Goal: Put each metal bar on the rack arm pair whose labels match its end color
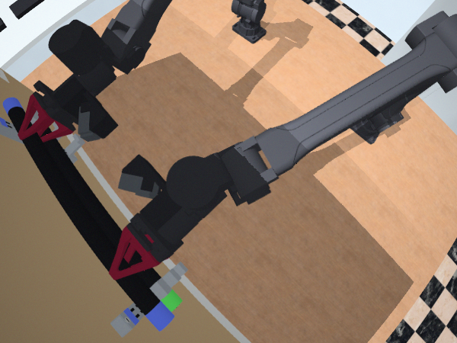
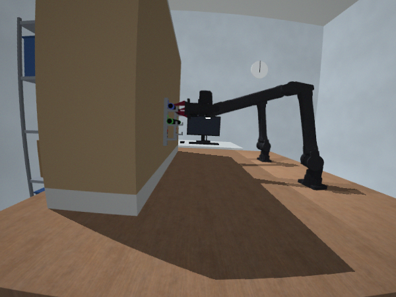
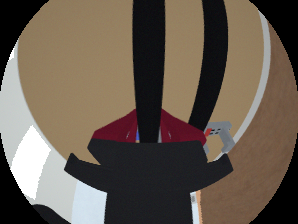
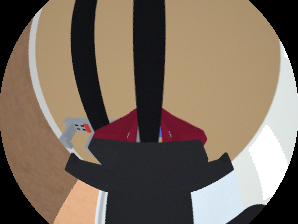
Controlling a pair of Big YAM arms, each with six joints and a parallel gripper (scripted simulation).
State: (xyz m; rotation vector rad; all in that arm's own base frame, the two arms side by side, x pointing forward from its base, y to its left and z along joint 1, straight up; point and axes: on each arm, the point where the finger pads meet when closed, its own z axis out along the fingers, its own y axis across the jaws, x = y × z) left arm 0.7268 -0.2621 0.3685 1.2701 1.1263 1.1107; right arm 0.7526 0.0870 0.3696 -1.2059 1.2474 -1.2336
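Right now my right hand is 150 mm to the right of the blue-ended bar. The rest, counted from my right hand: brown wall 190 mm ahead, 170 mm to the left, 80 mm above; green-ended bar 150 mm to the left, 80 mm below.
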